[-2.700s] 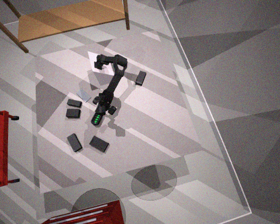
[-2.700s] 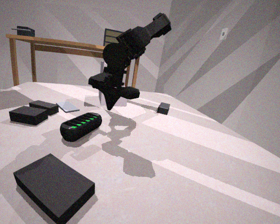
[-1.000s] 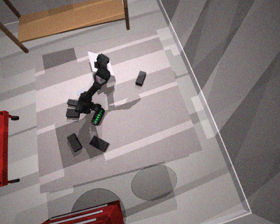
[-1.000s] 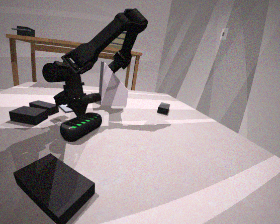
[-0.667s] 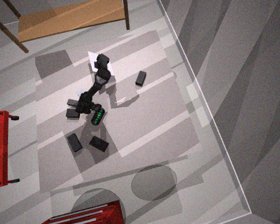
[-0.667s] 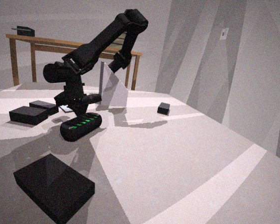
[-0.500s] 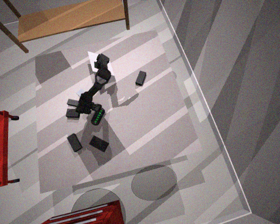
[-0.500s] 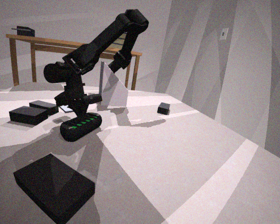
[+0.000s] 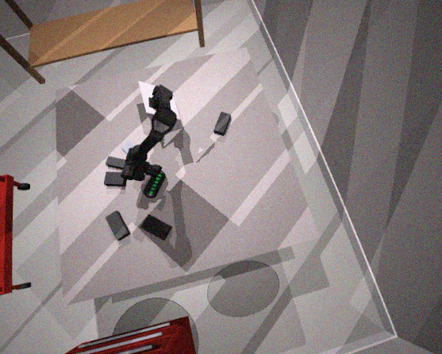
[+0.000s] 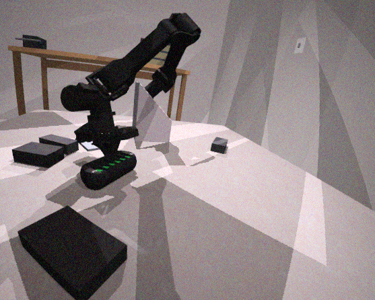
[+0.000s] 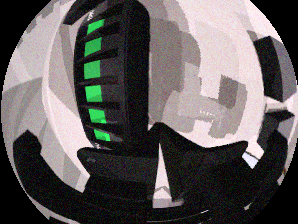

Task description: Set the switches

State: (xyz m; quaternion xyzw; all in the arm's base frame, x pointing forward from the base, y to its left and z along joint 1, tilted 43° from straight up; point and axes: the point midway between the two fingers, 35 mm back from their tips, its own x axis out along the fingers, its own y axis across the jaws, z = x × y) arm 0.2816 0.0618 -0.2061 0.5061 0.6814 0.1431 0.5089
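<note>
The dark block lies 29 cm ahead of my gripper tip, 1 cm to the right of it and 1 cm above it. From my gripper tip the other things lie so: dark box: 43 cm to the left, 23 cm behind, 1 cm above; then grey plate: 17 cm behind, 11 cm to the right.
</note>
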